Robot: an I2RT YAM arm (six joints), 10 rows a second.
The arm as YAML. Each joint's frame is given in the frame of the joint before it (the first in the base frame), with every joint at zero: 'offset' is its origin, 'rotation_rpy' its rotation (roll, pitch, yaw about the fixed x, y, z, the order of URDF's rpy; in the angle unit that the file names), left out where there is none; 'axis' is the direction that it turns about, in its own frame. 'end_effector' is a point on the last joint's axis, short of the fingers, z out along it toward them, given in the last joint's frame.
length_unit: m
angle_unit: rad
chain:
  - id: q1
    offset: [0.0, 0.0, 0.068]
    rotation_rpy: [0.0, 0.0, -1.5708]
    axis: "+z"
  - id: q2
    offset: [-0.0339, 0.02, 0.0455]
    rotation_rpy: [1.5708, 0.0, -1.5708]
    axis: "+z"
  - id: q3
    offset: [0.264, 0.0, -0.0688]
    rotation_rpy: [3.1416, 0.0, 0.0]
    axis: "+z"
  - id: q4
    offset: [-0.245, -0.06, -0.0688]
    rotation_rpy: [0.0, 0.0, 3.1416]
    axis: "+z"
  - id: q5
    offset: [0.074, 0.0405, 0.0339]
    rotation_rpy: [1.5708, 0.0, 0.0]
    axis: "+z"
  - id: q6
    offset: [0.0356, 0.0, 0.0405]
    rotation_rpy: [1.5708, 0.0, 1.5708]
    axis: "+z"
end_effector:
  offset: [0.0, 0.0, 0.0]
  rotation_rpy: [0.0, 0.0, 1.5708]
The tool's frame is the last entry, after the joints.
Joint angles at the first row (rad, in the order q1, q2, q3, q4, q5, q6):
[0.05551, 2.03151, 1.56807, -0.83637, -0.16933, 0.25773]
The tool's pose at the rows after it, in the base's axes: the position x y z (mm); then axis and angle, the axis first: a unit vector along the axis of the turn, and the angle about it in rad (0 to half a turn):
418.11 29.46 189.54 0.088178 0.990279 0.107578 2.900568
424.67 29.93 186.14 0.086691 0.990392 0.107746 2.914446
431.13 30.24 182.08 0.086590 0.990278 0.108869 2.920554
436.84 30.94 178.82 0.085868 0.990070 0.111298 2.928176
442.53 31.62 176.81 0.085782 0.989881 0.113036 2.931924
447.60 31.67 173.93 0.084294 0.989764 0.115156 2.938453
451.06 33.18 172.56 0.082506 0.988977 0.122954 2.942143
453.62 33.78 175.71 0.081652 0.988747 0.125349 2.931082
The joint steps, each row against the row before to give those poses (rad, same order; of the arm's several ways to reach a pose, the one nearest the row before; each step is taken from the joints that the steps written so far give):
[0.00001, 0.02404, 0.03756, -0.01186, -0.00606, -0.00048]
[0.00000, 0.03366, 0.03875, -0.01910, -0.00302, -0.00386]
[-0.00038, 0.03094, 0.03189, -0.00672, -0.00332, -0.00066]
[0.00039, 0.02820, 0.03168, -0.01027, -0.00608, -0.00089]
[0.00051, 0.02590, 0.03339, -0.01053, -0.00391, 0.00056]
[-0.00097, 0.02557, 0.03018, -0.01085, -0.00581, -0.00385]
[0.00168, 0.01633, 0.02080, -0.00537, -0.01591, 0.00005]
[0.00078, 0.00351, 0.01710, -0.00166, -0.00290, 0.00076]

